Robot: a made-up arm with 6 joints. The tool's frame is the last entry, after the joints. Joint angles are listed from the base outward.
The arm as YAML. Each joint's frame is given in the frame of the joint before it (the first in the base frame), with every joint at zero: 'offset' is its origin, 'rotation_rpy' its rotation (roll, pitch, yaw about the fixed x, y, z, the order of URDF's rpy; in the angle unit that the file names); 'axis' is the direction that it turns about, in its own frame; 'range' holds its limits. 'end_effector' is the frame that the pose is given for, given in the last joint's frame.
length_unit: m
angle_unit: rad
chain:
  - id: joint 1
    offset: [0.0, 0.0, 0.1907]
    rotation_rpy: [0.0, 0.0, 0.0]
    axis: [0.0, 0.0, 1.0]
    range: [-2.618, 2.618]
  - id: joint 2
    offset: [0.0, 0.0, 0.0]
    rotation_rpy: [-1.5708, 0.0, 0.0]
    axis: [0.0, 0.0, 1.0]
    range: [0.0, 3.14]
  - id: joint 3
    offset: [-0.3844, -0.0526, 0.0]
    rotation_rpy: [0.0, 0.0, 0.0]
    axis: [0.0, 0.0, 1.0]
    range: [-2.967, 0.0]
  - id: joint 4
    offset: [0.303, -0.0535, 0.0]
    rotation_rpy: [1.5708, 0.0, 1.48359]
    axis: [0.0, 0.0, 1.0]
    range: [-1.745, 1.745]
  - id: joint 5
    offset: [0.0, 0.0, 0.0]
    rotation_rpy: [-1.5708, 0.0, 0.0]
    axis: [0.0, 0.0, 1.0]
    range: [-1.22, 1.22]
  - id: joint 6
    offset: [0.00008, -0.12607, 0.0]
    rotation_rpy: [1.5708, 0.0, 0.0]
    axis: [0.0, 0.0, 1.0]
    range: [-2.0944, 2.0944]
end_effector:
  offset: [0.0, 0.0, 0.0]
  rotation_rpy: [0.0, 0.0, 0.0]
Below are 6 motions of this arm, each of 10 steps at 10 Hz.
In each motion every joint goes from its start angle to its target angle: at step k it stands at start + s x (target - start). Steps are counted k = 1, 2, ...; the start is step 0. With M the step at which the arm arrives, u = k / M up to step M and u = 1 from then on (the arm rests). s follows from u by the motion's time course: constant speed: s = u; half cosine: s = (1 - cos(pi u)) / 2; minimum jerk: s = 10 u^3 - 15 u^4 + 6 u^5.
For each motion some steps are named. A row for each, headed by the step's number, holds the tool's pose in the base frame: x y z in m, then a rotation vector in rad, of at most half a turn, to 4 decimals.
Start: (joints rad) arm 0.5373 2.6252 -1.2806 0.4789 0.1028 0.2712
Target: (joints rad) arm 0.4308 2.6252 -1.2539 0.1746 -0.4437 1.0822
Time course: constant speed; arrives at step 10
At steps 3, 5, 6, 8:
3: 0.4587 0.2505 -0.0674 0.5636 2.7778 0.3105
5: 0.4746 0.2418 -0.0628 0.7147 2.6452 0.3799
6: 0.4821 0.2377 -0.0601 0.7844 2.5779 0.4233
8: 0.4963 0.2303 -0.0535 0.9128 2.4428 0.5257

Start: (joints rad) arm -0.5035 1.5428 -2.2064 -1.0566 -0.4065 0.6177
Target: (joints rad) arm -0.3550 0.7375 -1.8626 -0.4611 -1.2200 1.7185
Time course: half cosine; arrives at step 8
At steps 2, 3, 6, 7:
2: 0.2319 -0.0624 0.9249 -0.3395 0.5020 -0.4919
3: 0.1524 -0.0093 0.9393 -0.3912 0.3587 -0.1976
6: -0.1402 0.1185 0.8973 -0.7727 -0.0562 0.7192
7: -0.1973 0.1326 0.8724 -0.8880 -0.1231 0.8784

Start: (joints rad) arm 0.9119 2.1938 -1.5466 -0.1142 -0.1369 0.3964
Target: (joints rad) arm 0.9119 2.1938 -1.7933 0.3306 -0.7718 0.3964
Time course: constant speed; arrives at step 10
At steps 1, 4, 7, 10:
1: 0.4048 0.5256 0.2974 -0.5848 1.9120 0.8366
4: 0.4182 0.5351 0.3508 -0.3755 1.7032 1.0094
7: 0.4296 0.5327 0.4043 -0.1634 1.4775 1.1415
10: 0.4380 0.5190 0.4545 0.0495 1.2410 1.2339

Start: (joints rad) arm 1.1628 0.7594 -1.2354 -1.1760 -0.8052 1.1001
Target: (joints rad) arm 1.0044 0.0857 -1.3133 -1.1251 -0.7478 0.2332
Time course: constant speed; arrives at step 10
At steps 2, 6, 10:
2: -0.0846 0.0141 0.7638 -0.8853 -0.0325 1.1415
6: -0.1597 -0.1244 0.7441 -0.6297 -0.3495 0.6732
10: -0.2473 -0.2448 0.6782 -0.3272 -0.5865 0.1940

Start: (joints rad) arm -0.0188 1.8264 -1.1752 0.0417 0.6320 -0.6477
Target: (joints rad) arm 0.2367 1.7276 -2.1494 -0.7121 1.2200 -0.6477
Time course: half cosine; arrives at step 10
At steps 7, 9, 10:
7: 0.4904 0.0309 0.5974 -1.0270 2.1582 -0.9317
9: 0.4589 0.0303 0.6687 -0.9155 2.0736 -1.0895
10: 0.4536 0.0298 0.6778 -0.8966 2.0635 -1.1082

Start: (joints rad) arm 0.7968 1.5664 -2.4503 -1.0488 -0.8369 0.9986
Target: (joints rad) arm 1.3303 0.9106 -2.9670 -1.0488 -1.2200 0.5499
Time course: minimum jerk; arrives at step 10
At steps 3, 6, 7, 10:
3: -0.0074 0.1259 0.9621 -0.6550 -0.4325 0.8791
6: -0.1985 -0.2128 0.8996 -0.1944 -1.2118 0.6070
7: -0.2133 -0.3169 0.8455 0.0075 -1.3837 0.4901
10: -0.2083 -0.4185 0.7741 0.2447 -1.5265 0.3485

